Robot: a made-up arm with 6 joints. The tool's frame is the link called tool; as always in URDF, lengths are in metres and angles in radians. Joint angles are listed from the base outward.
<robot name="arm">
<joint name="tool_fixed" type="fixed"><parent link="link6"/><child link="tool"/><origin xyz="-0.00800 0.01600 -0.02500" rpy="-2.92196 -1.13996 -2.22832"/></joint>
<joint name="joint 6" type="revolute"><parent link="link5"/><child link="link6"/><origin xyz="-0.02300 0.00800 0.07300" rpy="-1.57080 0.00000 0.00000"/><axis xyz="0 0 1"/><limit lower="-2.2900" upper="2.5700"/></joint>
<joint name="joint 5" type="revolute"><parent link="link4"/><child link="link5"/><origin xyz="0.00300 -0.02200 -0.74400" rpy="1.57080 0.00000 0.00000"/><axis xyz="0 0 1"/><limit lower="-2.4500" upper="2.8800"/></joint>
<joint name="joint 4" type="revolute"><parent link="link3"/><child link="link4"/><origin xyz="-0.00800 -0.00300 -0.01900" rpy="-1.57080 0.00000 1.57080"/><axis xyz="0 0 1"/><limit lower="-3.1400" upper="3.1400"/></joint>
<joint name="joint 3" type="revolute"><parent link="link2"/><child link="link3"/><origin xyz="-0.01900 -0.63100 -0.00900" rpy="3.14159 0.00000 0.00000"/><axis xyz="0 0 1"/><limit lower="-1.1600" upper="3.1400"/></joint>
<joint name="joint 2" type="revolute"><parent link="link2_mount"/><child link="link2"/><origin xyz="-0.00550 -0.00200 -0.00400" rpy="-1.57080 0.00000 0.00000"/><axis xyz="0 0 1"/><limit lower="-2.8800" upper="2.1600"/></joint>
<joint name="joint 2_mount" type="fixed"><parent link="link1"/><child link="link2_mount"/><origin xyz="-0.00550 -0.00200 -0.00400"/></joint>
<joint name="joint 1" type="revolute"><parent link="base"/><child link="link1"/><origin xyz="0.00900 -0.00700 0.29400"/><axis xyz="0 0 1"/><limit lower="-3.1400" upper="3.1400"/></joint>
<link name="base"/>
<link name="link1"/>
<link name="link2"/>
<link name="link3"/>
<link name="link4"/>
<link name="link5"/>
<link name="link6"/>
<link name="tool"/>
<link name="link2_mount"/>
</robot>
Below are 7 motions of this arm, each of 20 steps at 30 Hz.
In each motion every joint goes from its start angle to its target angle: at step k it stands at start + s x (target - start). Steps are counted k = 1, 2, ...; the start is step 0. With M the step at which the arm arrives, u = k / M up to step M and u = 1 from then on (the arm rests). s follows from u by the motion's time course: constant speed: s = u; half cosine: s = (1 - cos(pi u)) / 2; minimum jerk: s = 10 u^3 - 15 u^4 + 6 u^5.
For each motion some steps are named. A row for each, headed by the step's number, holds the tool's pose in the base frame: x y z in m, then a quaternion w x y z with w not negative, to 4 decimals.
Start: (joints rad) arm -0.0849 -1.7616 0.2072 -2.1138 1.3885 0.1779
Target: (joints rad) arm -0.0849 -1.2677 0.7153 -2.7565 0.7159 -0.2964
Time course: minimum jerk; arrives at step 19
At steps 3, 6, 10, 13, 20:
3: -0.8414 0.1035 0.8990 0.6210 0.2625 0.3292 0.6611
6: -0.8558 0.1144 0.9432 0.6197 0.1799 0.3369 0.6857
10: -0.8785 0.1348 1.0465 0.5826 -0.0223 0.3366 0.7394
13: -0.8840 0.1446 1.1197 0.5260 -0.1695 0.3195 0.7698
20: -0.8820 0.1489 1.1688 0.4731 -0.2682 0.2994 0.7840

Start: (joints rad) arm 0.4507 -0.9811 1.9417 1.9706 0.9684 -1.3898
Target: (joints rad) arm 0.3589 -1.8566 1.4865 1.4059 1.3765 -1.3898
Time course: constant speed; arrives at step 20
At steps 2, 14, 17, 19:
2: -1.2102 -0.5320 0.6344 0.6923 0.5413 -0.2103 -0.4284
14: -1.2803 -0.5070 0.1150 0.6414 0.4843 -0.4421 -0.3982
17: -1.2653 -0.4875 -0.0148 0.6152 0.4672 -0.4996 -0.3919
19: -1.2479 -0.4722 -0.0995 0.5948 0.4552 -0.5372 -0.3879

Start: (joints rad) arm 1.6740 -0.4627 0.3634 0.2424 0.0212 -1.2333
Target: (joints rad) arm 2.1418 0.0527 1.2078 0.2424 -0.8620 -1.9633
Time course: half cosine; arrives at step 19
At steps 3, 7, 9, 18, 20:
3: 0.0583 0.2009 1.4209 0.4038 -0.5739 0.5776 0.4171
7: 0.0315 0.2297 1.4859 0.2750 -0.6259 0.5744 0.4502
9: 0.0104 0.2474 1.5222 0.1855 -0.6521 0.5697 0.4645
18: -0.0763 0.2905 1.5991 0.1195 0.6887 -0.5448 -0.4633
20: -0.0775 0.2908 1.5997 0.1234 0.6886 -0.5444 -0.4628

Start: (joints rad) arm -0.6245 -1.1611 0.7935 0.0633 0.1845 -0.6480
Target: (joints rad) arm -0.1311 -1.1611 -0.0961 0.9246 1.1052 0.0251
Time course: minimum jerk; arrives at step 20
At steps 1, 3, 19, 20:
1: -0.7387 0.4424 1.2257 0.8395 0.2928 0.1823 -0.4197
3: -0.7328 0.4248 1.2315 0.8338 0.3020 0.1774 -0.4268
19: -0.2726 -0.0086 1.2257 0.6583 0.2912 -0.0746 -0.6902
20: -0.2719 -0.0087 1.2254 0.6583 0.2908 -0.0750 -0.6903

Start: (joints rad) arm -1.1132 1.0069 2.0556 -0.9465 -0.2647 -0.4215
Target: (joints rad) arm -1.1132 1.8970 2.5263 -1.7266 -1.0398 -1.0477
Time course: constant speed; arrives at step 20
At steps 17, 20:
17: 0.5777 -1.0974 0.5900 0.3661 0.0631 0.8381 0.3995
20: 0.5862 -1.0964 0.4693 0.3166 0.0054 0.8109 0.4921

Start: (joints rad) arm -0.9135 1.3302 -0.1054 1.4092 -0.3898 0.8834
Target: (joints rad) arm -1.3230 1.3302 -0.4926 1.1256 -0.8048 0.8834
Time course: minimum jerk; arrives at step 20
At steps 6, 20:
6: 0.3703 -0.6407 -0.2711 0.3178 0.8272 -0.2419 0.3953
20: 0.0617 -0.4880 -0.2569 0.3550 0.8375 -0.4123 0.0496

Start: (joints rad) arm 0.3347 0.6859 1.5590 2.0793 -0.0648 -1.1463
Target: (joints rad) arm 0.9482 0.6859 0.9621 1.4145 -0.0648 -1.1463
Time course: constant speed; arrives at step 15
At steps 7, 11, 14, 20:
7: 0.7770 0.5576 1.2727 0.5413 -0.0551 0.5659 -0.6195
11: 0.7344 0.7143 1.1746 0.5490 -0.1890 0.6155 -0.5330
14: 0.6751 0.8243 1.0928 0.5370 -0.2878 0.6400 -0.4682
20: 0.6503 0.8584 1.0642 0.5298 -0.3200 0.6457 -0.4471

